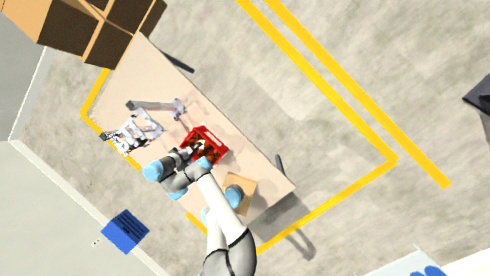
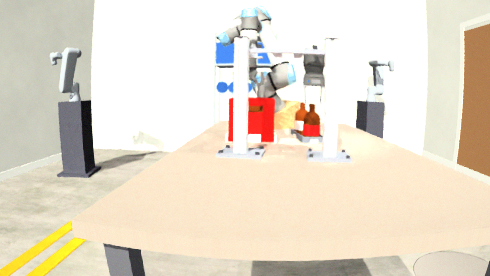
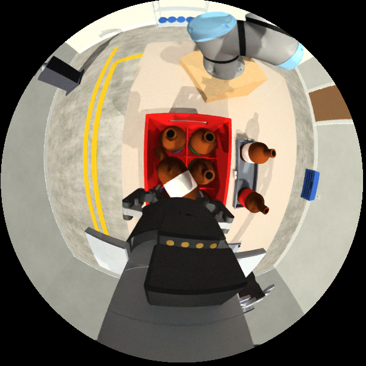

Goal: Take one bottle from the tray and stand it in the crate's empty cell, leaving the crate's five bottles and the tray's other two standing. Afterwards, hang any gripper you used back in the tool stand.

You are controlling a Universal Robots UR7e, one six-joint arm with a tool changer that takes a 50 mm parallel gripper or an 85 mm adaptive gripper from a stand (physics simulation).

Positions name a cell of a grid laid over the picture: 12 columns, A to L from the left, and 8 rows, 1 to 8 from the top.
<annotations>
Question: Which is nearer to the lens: the white-labelled bottle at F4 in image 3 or the gripper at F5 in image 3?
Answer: The gripper.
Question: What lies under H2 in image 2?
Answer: A gripper.
</annotations>
